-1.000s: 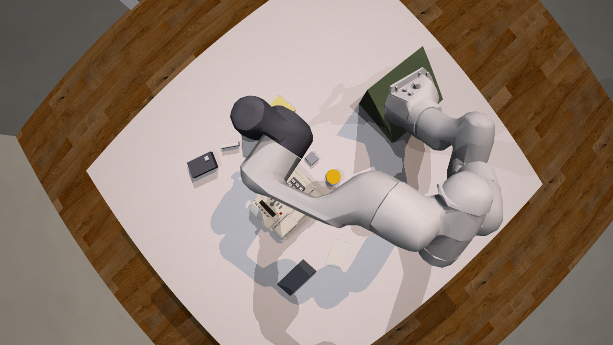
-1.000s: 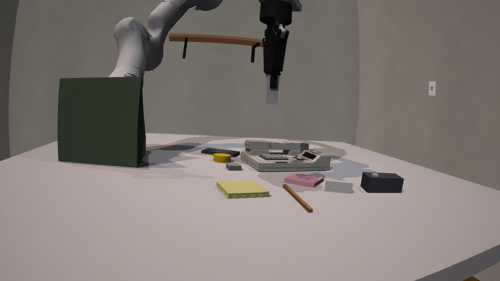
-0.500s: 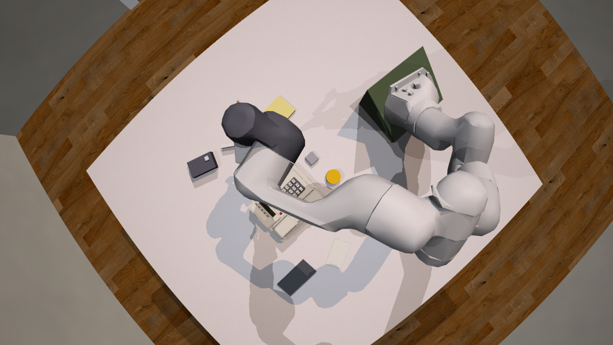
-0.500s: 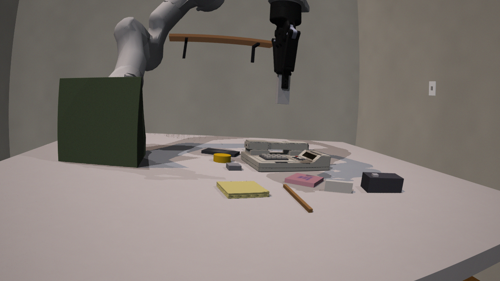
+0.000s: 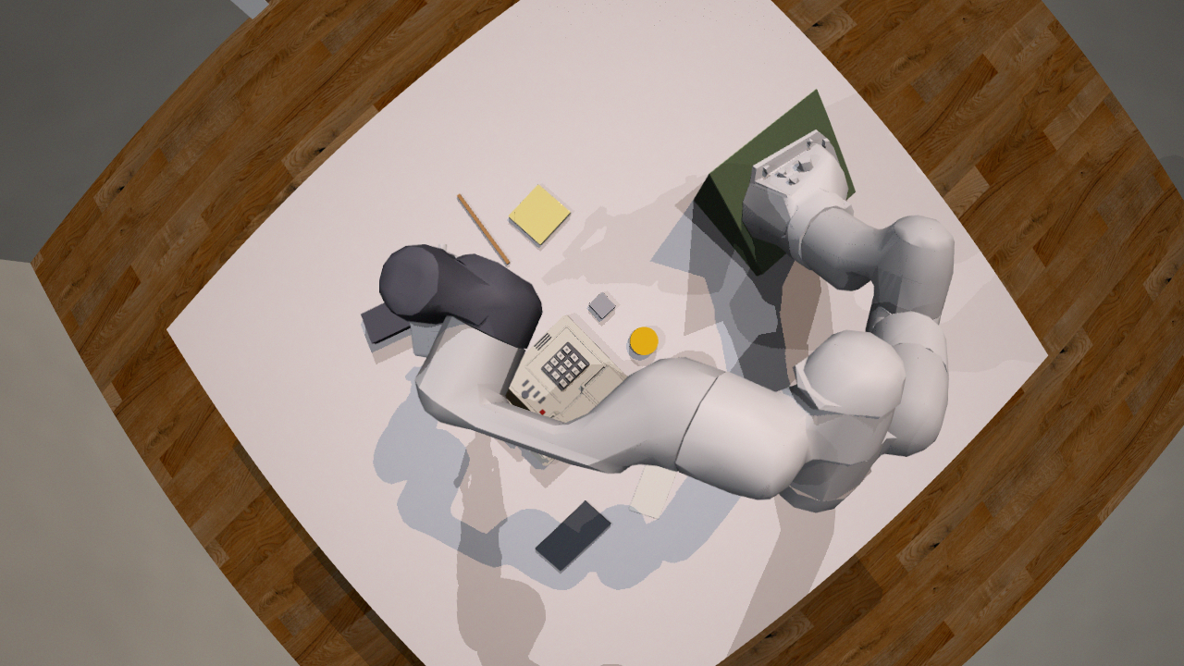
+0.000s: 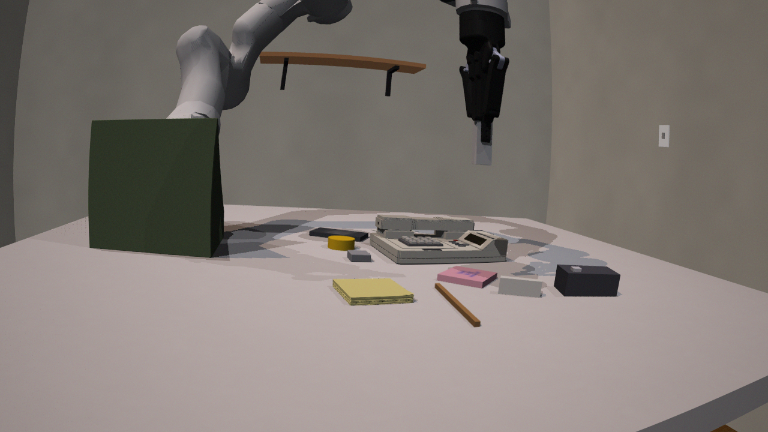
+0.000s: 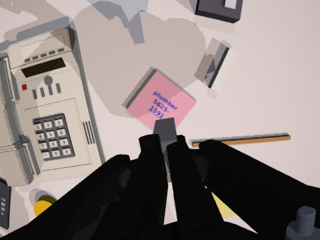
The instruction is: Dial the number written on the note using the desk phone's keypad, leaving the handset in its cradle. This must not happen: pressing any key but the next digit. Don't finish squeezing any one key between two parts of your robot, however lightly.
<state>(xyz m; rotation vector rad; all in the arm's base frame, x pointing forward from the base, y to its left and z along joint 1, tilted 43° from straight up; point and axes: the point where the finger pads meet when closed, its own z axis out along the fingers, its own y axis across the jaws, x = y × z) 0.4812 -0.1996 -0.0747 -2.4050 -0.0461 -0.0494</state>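
Right now the handset is 10 mm ahead of my hand, 250 mm to the left of it and 160 mm below it. Round my hand: pink note: 10 mm to the left, 200 mm below; then wooden pencil: 70 mm behind, 120 mm to the right, 210 mm below; then white block: 40 mm ahead, 90 mm to the right, 200 mm below.
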